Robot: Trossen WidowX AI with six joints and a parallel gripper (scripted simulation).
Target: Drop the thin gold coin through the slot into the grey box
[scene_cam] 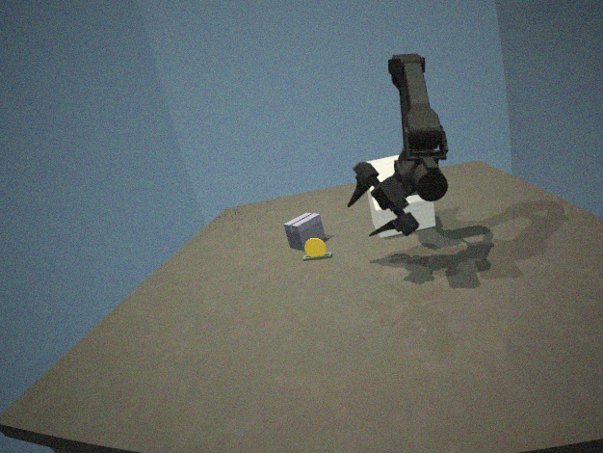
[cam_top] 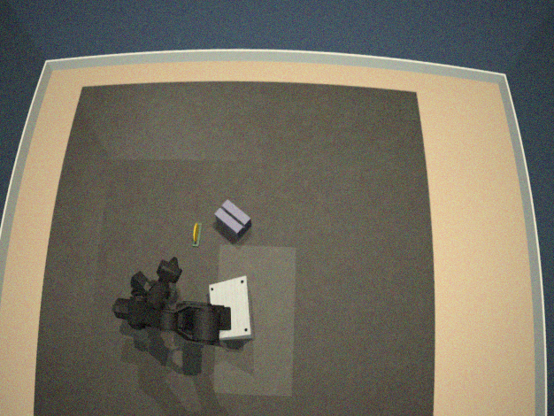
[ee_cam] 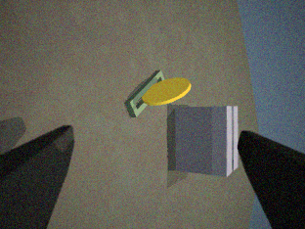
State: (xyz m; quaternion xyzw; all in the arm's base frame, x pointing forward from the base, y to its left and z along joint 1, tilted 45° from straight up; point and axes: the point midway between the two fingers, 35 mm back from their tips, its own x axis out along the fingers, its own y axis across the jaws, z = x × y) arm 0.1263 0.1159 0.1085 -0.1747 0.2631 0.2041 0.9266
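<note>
Right now the gold coin is 120 mm ahead of my gripper tip, 70 mm below it and 60 mm to the right of it.
</note>
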